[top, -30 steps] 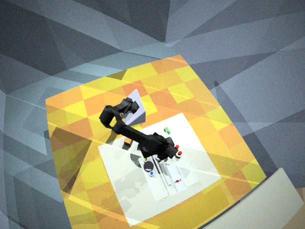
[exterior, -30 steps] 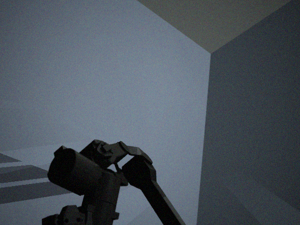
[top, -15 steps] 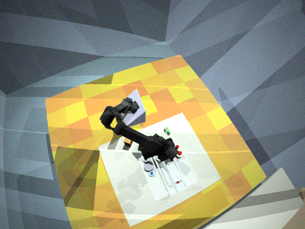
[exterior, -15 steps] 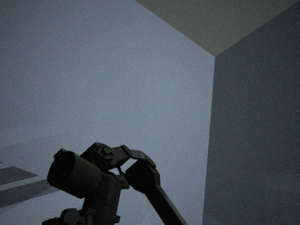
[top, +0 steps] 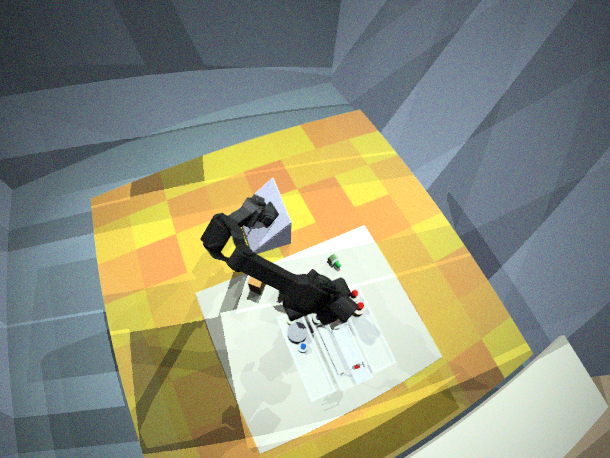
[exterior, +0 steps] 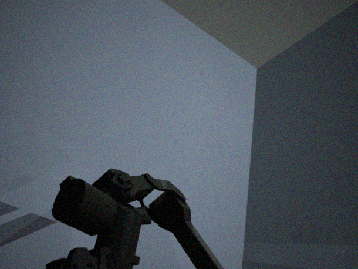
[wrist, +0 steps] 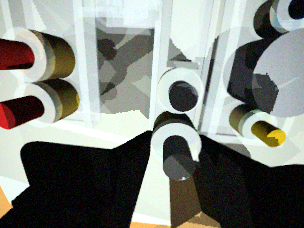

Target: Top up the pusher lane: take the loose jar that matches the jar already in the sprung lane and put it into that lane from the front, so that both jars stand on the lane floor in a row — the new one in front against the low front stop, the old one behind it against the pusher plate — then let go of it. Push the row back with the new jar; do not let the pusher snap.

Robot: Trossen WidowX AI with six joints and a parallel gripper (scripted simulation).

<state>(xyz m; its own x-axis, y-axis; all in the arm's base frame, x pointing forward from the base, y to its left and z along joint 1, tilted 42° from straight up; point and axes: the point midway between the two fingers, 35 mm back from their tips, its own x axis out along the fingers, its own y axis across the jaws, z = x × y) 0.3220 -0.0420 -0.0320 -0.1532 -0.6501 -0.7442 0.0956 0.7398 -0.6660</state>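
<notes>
My gripper tip is now 8 cm to the left of the large grey cylinder, 5 cm short of it and 2 cm above it. The rest, counted from my gripper tip: red mark: 22 cm ahead, 2 cm above, 1 cm to the left; lane rack: 15 cm ahead, 3 cm below, 1 cm to the left.
</notes>
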